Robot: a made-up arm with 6 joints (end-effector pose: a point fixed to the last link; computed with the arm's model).
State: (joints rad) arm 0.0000 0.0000 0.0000 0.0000 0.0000 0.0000
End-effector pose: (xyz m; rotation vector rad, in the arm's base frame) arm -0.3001 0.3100 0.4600 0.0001 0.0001 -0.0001
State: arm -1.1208 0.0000 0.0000 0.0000 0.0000 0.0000
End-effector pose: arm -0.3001 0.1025 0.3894 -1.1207 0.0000 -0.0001
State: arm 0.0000 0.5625 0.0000 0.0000 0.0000 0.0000
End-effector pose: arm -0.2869 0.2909 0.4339 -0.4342 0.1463 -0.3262
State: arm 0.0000 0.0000 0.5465 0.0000 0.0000 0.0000
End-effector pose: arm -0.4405 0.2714 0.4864 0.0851 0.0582 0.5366
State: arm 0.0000 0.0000 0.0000 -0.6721 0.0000 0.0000
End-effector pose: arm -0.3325 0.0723 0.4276 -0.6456 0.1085 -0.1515
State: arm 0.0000 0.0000 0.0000 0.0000 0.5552 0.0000
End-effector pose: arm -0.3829 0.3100 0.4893 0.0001 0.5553 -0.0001
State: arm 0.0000 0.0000 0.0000 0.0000 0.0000 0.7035
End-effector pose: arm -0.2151 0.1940 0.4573 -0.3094 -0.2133 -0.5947
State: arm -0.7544 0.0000 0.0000 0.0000 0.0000 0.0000
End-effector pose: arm -0.3001 0.1776 0.3857 -0.7543 0.0000 -0.0001
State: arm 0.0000 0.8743 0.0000 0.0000 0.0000 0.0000
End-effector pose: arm -0.2845 0.2747 0.4233 -0.6750 0.2274 -0.5069
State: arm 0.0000 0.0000 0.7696 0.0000 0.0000 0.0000
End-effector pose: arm -0.4878 0.2347 0.4979 0.1198 0.0819 0.7557
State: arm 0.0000 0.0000 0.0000 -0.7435 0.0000 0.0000
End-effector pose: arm -0.3380 0.0473 0.4335 -0.7143 0.1201 -0.1676
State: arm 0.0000 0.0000 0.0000 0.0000 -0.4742 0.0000
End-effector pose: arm -0.2259 0.3100 0.4731 0.0001 -0.4741 -0.0001
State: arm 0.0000 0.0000 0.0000 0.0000 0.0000 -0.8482
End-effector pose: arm -0.4539 0.3478 0.5265 0.3733 0.2574 0.7168
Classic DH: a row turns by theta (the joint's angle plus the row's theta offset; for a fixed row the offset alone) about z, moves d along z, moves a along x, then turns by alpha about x. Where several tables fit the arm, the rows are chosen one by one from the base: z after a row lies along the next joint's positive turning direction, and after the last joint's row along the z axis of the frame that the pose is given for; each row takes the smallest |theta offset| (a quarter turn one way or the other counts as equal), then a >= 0, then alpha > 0; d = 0 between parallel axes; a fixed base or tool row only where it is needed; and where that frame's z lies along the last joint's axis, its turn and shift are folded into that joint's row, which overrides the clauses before.
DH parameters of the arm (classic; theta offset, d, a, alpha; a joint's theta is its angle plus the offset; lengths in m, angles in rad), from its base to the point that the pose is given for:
base (fixed): 1.5708 0.59 0.15 1.5708
joint 1: 0.4218 -0.1366 0.0428 2.4531
joint 2: 0.7283 0.0879 -0.1839 2.294
joint 3: 0.2436 0.2429 0.0568 1.2095
joint 4: -1.3929 -0.1016 0.1793 -1.7329
joint 5: -0.8606 0.0378 -0.0625 -1.879
joint 6: 1.043 -0.2047 -0.0786 -2.5778
tool (fixed): 0.967 -0.3619 0 0

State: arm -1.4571 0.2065 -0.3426 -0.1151 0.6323 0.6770
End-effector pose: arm -0.3021 0.0088 0.5693 -1.9714 -0.3583 -1.2546
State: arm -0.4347 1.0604 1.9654 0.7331 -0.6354 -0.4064
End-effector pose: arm -0.5958 0.5954 0.8197 0.8197 0.7493 0.6635
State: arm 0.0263 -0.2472 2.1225 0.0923 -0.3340 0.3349
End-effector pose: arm -0.5188 -0.0471 0.5039 0.8112 -0.1781 1.8439
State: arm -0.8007 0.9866 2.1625 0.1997 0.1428 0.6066
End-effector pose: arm -0.5730 0.3228 0.6290 -0.7799 1.1485 0.5473
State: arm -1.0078 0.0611 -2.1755 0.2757 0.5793 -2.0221
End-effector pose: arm -0.0110 0.2939 0.5935 -0.0873 -0.5424 0.2989
